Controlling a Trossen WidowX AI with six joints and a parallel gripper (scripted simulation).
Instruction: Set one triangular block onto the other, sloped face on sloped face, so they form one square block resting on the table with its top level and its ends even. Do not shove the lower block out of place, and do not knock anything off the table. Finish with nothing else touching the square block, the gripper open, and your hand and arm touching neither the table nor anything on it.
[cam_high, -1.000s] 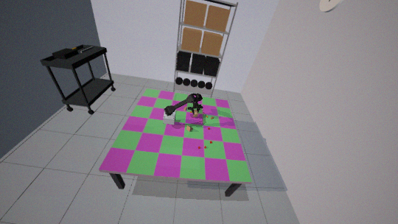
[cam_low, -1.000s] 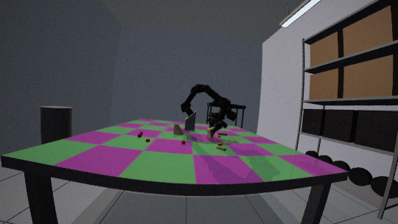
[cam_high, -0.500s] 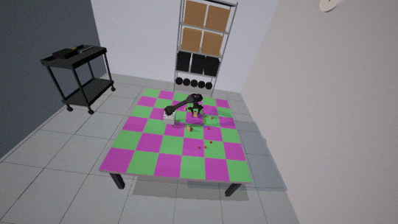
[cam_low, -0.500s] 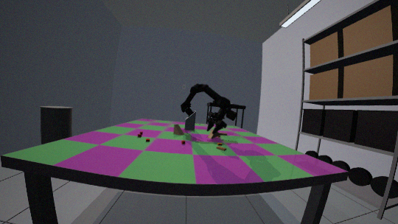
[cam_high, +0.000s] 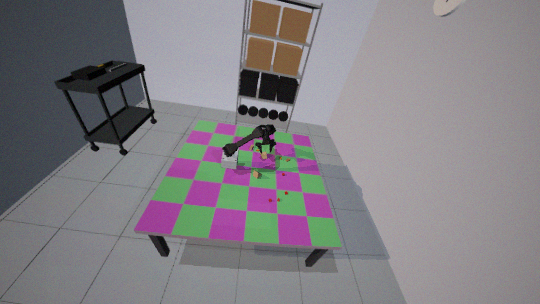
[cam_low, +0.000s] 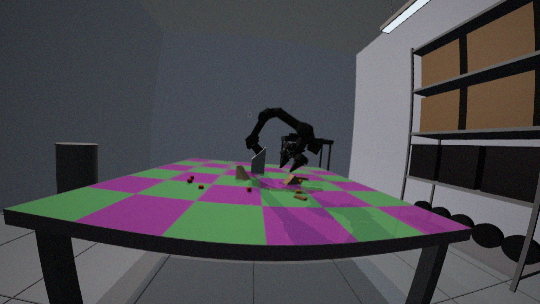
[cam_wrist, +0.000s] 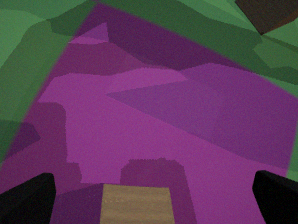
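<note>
Now: the triangular block 50 mm to the left of my gripper tip, 50 mm below it and 20 mm behind it.
</note>
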